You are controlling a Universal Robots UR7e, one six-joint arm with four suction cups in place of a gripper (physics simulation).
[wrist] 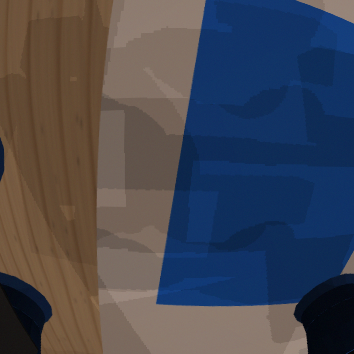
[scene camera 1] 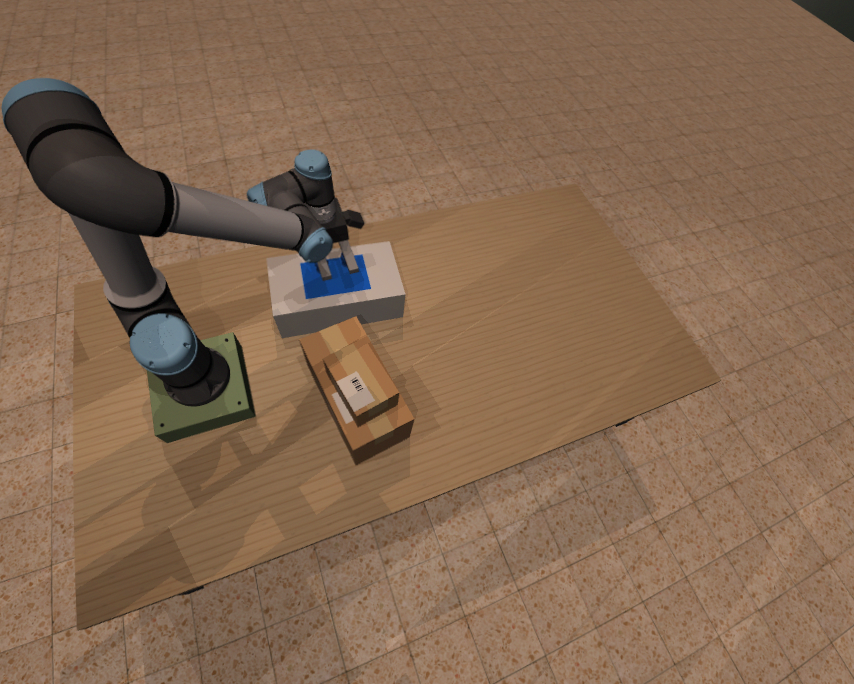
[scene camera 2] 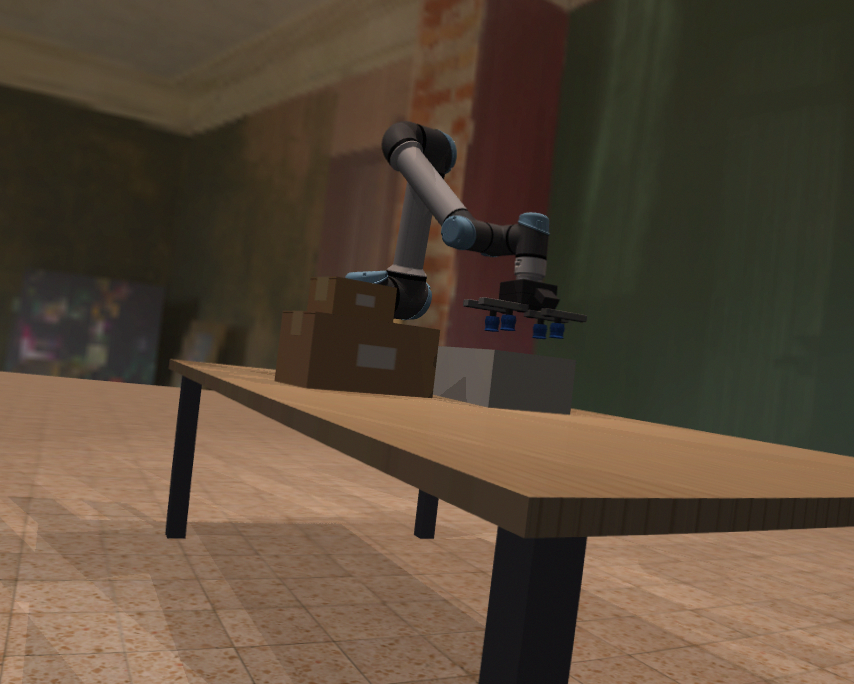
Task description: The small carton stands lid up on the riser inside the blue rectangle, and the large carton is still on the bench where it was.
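Places are measured from the arm's base along level axes (x up, y ahead, z left), in millimetres.
Where they show: end effector, tool point: (wrist: 182,253) (scene camera 2: 523,334); arm's base, origin of the base link: (scene camera 1: 198,377).
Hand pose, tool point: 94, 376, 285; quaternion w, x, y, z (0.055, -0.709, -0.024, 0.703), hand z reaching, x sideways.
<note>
Things, the pixels of their centre, and the offset from my tool point, as dx, dy, dz. Level surfaces: height alone.
- small carton, body centre: (scene camera 2: 352,300) (scene camera 1: 361,382) +22, +13, -430
- large carton, body centre: (scene camera 2: 358,354) (scene camera 1: 355,389) -93, +2, -399
- riser, body centre: (wrist: 262,148) (scene camera 2: 495,377) (scene camera 1: 336,288) -110, +3, -64
- blue rectangle, body centre: (wrist: 297,190) (scene camera 1: 335,275) -50, +3, -64
- wooden bench, its level: dx -170
The small carton (scene camera 1: 379,376) (scene camera 2: 349,302) lies on top of the large carton (scene camera 1: 333,339) (scene camera 2: 332,356), with a barcode label on its upper face. The large carton rests on the bench beside the riser (scene camera 1: 388,279) (scene camera 2: 531,381) (wrist: 135,327). The blue rectangle (scene camera 1: 338,286) (wrist: 240,200) is on the riser's top, with no carton on it. My gripper (scene camera 1: 337,265) (scene camera 2: 523,327) is open and empty, its four blue cups hanging a little above the riser. In the wrist view one dark suction cup (wrist: 330,317) shows at the lower right.
The arm's green base plate (scene camera 1: 238,388) stands on the wooden bench (scene camera 1: 541,320) (scene camera 2: 605,456), left of the cartons in scene camera 1. The arm reaches over the bench's left part to the riser. The bench's near edge runs past the large carton's front.
</note>
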